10 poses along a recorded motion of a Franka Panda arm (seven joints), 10 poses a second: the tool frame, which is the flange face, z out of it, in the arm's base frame.
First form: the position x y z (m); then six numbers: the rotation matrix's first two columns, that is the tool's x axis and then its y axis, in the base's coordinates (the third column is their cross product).
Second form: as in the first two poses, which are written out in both.
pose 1, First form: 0.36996, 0.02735, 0.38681, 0.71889, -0.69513, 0.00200, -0.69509, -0.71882, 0.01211
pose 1, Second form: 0.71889, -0.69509, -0.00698, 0.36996; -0.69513, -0.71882, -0.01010, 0.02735; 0.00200, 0.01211, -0.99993, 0.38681; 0, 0, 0, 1
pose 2, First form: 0.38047, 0.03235, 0.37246, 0.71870, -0.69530, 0.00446, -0.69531, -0.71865, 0.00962
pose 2, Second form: 0.71870, -0.69531, -0.00348, 0.38047; -0.69530, -0.71865, -0.01001, 0.03235; 0.00446, 0.00962, -0.99994, 0.37246; 0, 0, 0, 1
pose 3, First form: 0.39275, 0.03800, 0.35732, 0.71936, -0.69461, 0.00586, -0.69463, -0.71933, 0.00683
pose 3, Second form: 0.71936, -0.69463, -0.00053, 0.39275; -0.69461, -0.71933, -0.00898, 0.03800; 0.00586, 0.00683, -0.99995, 0.35732; 0, 0, 0, 1
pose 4, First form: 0.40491, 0.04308, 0.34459, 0.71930, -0.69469, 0.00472, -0.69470, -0.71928, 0.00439
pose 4, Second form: 0.71930, -0.69470, 0.00035, 0.40491; -0.69469, -0.71928, -0.00644, 0.04308; 0.00472, 0.00439, -0.99998, 0.34459; 0, 0, 0, 1
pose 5, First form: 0.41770, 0.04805, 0.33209, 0.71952, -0.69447, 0.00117, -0.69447, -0.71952, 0.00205
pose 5, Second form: 0.71952, -0.69447, -0.00058, 0.41770; -0.69447, -0.71952, -0.00229, 0.04805; 0.00117, 0.00205, -1.00000, 0.33209; 0, 0, 0, 1
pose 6, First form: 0.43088, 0.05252, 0.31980, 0.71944, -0.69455, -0.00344, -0.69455, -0.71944, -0.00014
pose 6, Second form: 0.71944, -0.69455, -0.00238, 0.43088; -0.69455, -0.71944, 0.00249, 0.05252; -0.00344, -0.00014, -0.99999, 0.31980; 0, 0, 0, 1
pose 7, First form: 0.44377, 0.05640, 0.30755, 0.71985, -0.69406, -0.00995, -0.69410, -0.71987, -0.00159
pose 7, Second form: 0.71985, -0.69410, -0.00606, 0.44377; -0.69406, -0.71987, 0.00805, 0.05640; -0.00995, -0.00159, -0.99995, 0.30755; 0, 0, 0, 1
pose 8, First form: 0.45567, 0.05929, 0.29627, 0.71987, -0.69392, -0.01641, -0.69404, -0.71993, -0.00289
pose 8, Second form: 0.71987, -0.69404, -0.00981, 0.45567; -0.69392, -0.71993, 0.01347, 0.05929; -0.01641, -0.00289, -0.99986, 0.29627; 0, 0, 0, 1
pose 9, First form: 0.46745, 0.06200, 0.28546, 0.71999, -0.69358, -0.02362, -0.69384, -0.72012, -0.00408
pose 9, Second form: 0.71999, -0.69384, -0.01418, 0.46745; -0.69358, -0.72012, 0.01933, 0.06200; -0.02362, -0.00408, -0.99971, 0.28546; 0, 0, 0, 1
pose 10, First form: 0.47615, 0.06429, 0.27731, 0.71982, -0.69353, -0.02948, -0.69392, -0.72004, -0.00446
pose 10, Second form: 0.71982, -0.69392, -0.01813, 0.47615; -0.69353, -0.72004, 0.02367, 0.06429; -0.02948, -0.00446, -0.99955, 0.27731; 0, 0, 0, 1
